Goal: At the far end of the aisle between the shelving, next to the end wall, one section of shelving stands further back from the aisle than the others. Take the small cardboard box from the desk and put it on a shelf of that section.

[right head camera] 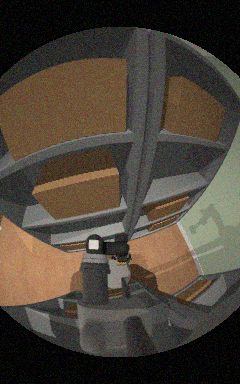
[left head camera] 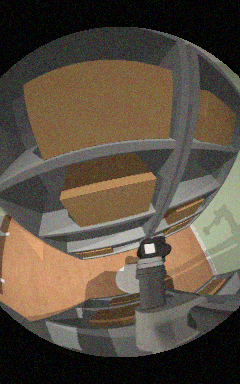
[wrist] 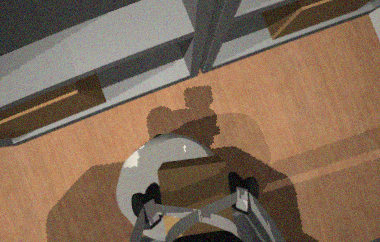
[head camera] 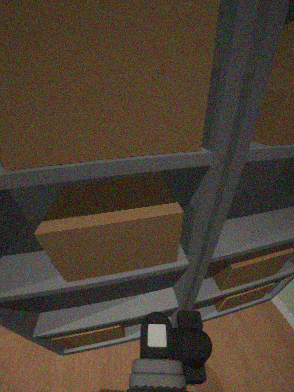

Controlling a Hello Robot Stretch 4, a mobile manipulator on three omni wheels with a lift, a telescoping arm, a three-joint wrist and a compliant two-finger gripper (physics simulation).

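The small cardboard box is between the two black fingertips of my gripper in the wrist view, above the round grey base and the floor. My gripper is shut on it. In the head view the arm's wrist shows at the bottom and hides the fingers. A grey shelving section stands on the right beside the green end wall, past a thick upright. Whether it stands further back is hard to tell. The desk does not show.
A nearer section is straight ahead, with a large carton above and a smaller carton below. The upright divides the sections. More shelving stands behind the arm.
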